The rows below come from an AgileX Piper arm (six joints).
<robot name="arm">
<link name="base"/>
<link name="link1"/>
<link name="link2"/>
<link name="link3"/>
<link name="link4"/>
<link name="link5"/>
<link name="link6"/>
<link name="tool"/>
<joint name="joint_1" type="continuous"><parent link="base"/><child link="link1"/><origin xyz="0 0 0.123" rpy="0 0 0"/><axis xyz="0 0 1"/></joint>
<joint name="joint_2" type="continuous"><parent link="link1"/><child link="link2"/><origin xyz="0 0 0" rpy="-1.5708 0 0"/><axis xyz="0 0 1"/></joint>
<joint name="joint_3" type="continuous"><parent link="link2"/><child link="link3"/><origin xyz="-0.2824 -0.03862 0" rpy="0 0 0"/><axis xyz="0 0 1"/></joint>
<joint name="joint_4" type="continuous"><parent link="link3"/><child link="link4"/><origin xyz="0.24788 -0.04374 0" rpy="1.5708 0 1.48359"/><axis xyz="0 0 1"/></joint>
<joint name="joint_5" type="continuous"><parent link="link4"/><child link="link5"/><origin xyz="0 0 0" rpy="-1.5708 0 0"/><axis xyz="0 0 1"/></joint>
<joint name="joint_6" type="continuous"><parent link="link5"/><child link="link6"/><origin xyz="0 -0.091 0" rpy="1.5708 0 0"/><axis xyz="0 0 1"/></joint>
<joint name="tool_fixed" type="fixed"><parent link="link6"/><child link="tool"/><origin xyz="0 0 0" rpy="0 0 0"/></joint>
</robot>
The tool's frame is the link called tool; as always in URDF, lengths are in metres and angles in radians. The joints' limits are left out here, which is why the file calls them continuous.
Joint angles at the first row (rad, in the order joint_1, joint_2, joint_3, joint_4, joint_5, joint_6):
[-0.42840 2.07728 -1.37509 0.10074 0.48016 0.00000]
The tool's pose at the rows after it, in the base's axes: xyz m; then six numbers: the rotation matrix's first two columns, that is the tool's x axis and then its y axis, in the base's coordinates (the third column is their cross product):
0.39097 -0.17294 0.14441 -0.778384 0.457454 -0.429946 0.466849 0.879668 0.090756
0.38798 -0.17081 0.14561 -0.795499 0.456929 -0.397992 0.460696 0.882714 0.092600
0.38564 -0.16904 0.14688 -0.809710 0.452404 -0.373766 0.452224 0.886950 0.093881
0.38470 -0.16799 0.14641 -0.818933 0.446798 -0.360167 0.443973 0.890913 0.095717
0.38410 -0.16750 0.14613 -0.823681 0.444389 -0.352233 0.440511 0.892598 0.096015
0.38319 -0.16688 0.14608 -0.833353 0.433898 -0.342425 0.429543 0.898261 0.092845
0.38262 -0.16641 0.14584 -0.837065 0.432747 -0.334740 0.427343 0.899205 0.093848
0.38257 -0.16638 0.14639 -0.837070 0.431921 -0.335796 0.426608 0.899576 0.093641
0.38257 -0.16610 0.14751 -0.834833 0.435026 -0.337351 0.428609 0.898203 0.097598
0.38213 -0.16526 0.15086 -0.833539 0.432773 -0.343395 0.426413 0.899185 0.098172
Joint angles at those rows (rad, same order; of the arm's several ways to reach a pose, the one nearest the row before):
[-0.42839 2.07302 -1.37509 0.11481 0.51116 -0.00719]
[-0.42841 2.06655 -1.37511 0.12157 0.55350 -0.01811]
[-0.42841 2.06089 -1.37509 0.12822 0.58644 -0.03157]
[-0.42840 2.06088 -1.37509 0.13622 0.60213 -0.04601]
[-0.42841 2.06089 -1.37508 0.13838 0.61108 -0.05128]
[-0.42839 2.06009 -1.37510 0.13931 0.62374 -0.06464]
[-0.42840 2.06009 -1.37512 0.14135 0.63225 -0.06821]
[-0.42840 2.05875 -1.37511 0.14135 0.63254 -0.06893]
[-0.42840 2.05607 -1.37510 0.14601 0.63336 -0.06887]
[-0.42714 2.04674 -1.37306 0.14688 0.63428 -0.06983]

